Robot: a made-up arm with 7 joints. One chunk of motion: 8 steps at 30 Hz.
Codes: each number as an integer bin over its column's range. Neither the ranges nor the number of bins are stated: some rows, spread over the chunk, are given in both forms.
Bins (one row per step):
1: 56 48 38 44 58 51
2: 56 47 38 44 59 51
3: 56 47 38 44 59 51
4: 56 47 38 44 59 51
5: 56 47 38 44 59 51
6: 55 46 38 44 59 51
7: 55 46 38 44 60 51
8: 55 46 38 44 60 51
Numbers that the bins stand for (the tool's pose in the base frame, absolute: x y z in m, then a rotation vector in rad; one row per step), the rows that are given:
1: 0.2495 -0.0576 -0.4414 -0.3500 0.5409 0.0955
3: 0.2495 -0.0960 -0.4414 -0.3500 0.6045 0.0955
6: 0.2111 -0.1343 -0.4414 -0.3500 0.6045 0.0955
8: 0.2111 -0.1343 -0.4414 -0.3500 0.6682 0.0955
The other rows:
2: 0.2495 -0.0960 -0.4414 -0.3500 0.6045 0.0955
4: 0.2495 -0.0960 -0.4414 -0.3500 0.6045 0.0955
5: 0.2495 -0.0960 -0.4414 -0.3500 0.6045 0.0955
7: 0.2111 -0.1343 -0.4414 -0.3500 0.6682 0.0955

